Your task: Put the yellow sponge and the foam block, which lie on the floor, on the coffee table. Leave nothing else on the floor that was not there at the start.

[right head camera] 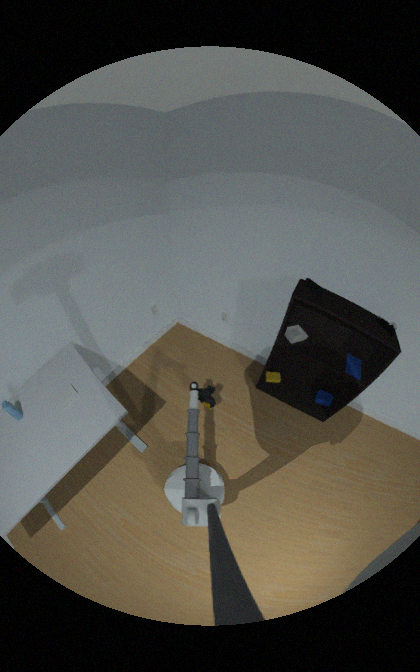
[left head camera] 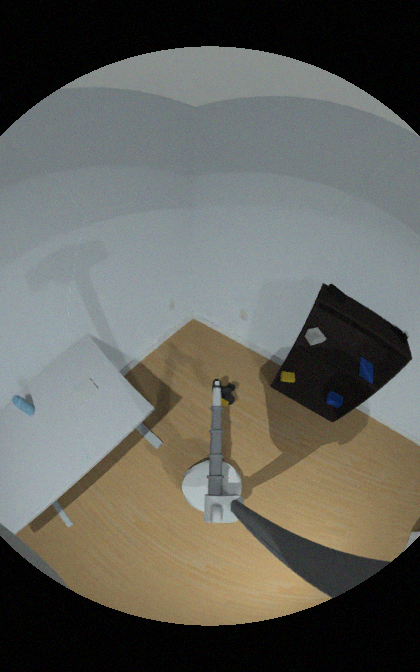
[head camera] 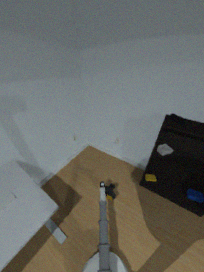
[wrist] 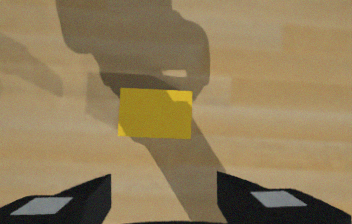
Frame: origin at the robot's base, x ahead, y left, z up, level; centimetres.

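Seen in the pictures: gripper, fingertip midpoint: (right head camera: 206,403) (head camera: 109,197) (wrist: 164,189).
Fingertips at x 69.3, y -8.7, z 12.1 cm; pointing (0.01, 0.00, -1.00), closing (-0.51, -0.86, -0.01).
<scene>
Offsets run from my fingertips to a thing's top centre. "spot": to the spot under its first point. Level surfaces: height alone.
The yellow sponge {dx +5.8, dy -2.0, dz -10.3 cm} (wrist: 155,114) (head camera: 109,197) (left head camera: 225,402) (right head camera: 207,405) lies flat on the wooden floor, partly hidden by the gripper in the head views. My gripper (wrist: 164,189) (head camera: 111,190) (left head camera: 229,392) (right head camera: 207,394) is open and empty, pointing down above the floor. In the wrist view the sponge is ahead of the fingertips, slightly left of the middle of the gap, its long side running across the view. A white table {dz +57.2 cm} (head camera: 25,210) (left head camera: 75,450) (right head camera: 55,450) stands at the left. No foam block can be made out on the floor.
A light blue object {dx -51.0, dy +122.3, dz +73.7 cm} (left head camera: 23,405) (right head camera: 12,410) lies on the white table. A dark piece of furniture (head camera: 172,182) (left head camera: 310,367) (right head camera: 300,362) at the right bears a yellow block {dx +26.3, dy -63.8, dz -0.3 cm} (head camera: 150,177) (left head camera: 288,377) (right head camera: 273,377), a whitish piece {spot: dx +28.2, dy -66.3, dz +53.8 cm} (head camera: 164,149) (left head camera: 315,336) (right head camera: 296,334) and blue pieces. Walls meet behind the gripper.
</scene>
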